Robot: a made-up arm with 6 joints. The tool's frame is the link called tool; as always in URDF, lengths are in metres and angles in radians.
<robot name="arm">
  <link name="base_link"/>
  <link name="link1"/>
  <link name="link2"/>
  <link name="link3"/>
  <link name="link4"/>
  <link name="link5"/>
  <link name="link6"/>
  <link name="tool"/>
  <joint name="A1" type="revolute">
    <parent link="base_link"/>
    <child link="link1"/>
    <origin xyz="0 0 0.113"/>
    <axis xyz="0 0 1"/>
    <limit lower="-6.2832" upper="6.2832" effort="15" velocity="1.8"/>
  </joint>
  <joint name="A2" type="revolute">
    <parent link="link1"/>
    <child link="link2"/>
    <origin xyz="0 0.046 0" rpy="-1.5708 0 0"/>
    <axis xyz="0 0 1"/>
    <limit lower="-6.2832" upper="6.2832" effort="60" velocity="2.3"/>
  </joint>
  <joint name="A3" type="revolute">
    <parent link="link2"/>
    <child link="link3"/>
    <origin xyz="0 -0.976 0"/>
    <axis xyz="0 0 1"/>
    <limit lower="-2.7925" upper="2.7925" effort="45" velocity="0.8"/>
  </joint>
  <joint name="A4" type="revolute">
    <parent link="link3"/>
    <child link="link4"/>
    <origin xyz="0 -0.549 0" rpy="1.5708 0 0"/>
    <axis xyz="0 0 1"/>
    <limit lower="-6.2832" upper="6.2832" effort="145" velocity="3.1"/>
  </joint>
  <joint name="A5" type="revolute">
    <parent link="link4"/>
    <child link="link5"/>
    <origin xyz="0 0 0" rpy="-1.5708 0 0"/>
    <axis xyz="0 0 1"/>
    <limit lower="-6.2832" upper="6.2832" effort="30" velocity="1.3"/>
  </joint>
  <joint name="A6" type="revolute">
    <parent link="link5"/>
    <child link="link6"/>
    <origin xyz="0 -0.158 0" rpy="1.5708 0 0"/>
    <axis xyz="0 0 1"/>
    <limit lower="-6.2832" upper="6.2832" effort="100" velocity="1.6"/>
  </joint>
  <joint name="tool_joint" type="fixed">
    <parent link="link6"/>
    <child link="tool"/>
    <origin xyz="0 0 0"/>
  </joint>
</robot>
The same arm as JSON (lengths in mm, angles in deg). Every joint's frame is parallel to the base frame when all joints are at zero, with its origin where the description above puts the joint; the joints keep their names.
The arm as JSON. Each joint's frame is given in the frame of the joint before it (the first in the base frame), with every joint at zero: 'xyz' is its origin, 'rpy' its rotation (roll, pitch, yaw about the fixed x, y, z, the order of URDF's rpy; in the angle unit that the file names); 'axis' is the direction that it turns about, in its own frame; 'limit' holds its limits. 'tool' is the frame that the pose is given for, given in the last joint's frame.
{
  "units": {
    "length": "mm",
    "angle": "deg"
  },
  "joints": [
    {
      "name": "A1",
      "type": "revolute",
      "origin": {
        "xyz": [
          0.0,
          0.0,
          113.0
        ],
        "rpy": [
          0.0,
          0.0,
          0.0
        ]
      },
      "axis": [
        0.0,
        0.0,
        1.0
      ],
      "limit": {
        "lower": -360.0,
        "upper": 360.0
      }
    },
    {
      "name": "A2",
      "type": "revolute",
      "origin": {
        "xyz": [
          0.0,
          46.0,
          0.0
        ],
        "rpy": [
          0.0,
          0.0,
          0.0
        ]
      },
      "axis": [
        0.0,
        1.0,
        0.0
      ],
      "limit": {
        "lower": -360.0,
        "upper": 360.0
      }
    },
    {
      "name": "A3",
      "type": "revolute",
      "origin": {
        "xyz": [
          0.0,
          0.0,
          976.0
        ],
        "rpy": [
          0.0,
          0.0,
          0.0
        ]
      },
      "axis": [
        0.0,
        1.0,
        0.0
      ],
      "limit": {
        "lower": -160.0,
        "upper": 160.0
      }
    },
    {
      "name": "A4",
      "type": "revolute",
      "origin": {
        "xyz": [
          0.0,
          0.0,
          549.0
        ],
        "rpy": [
          0.0,
          0.0,
          0.0
        ]
      },
      "axis": [
        0.0,
        0.0,
        1.0
      ],
      "limit": {
        "lower": -360.0,
        "upper": 360.0
      }
    },
    {
      "name": "A5",
      "type": "revolute",
      "origin": {
        "xyz": [
          0.0,
          0.0,
          0.0
        ],
        "rpy": [
          0.0,
          0.0,
          0.0
        ]
      },
      "axis": [
        0.0,
        1.0,
        0.0
      ],
      "limit": {
        "lower": -360.0,
        "upper": 360.0
      }
    },
    {
      "name": "A6",
      "type": "revolute",
      "origin": {
        "xyz": [
          0.0,
          0.0,
          158.0
        ],
        "rpy": [
          0.0,
          0.0,
          0.0
        ]
      },
      "axis": [
        0.0,
        0.0,
        1.0
      ],
      "limit": {
        "lower": -360.0,
        "upper": 360.0
      }
    }
  ],
  "tool": {
    "origin": {
      "xyz": [
        0.0,
        0.0,
        0.0
      ],
      "rpy": [
        0.0,
        0.0,
        0.0
      ]
    }
  }
}

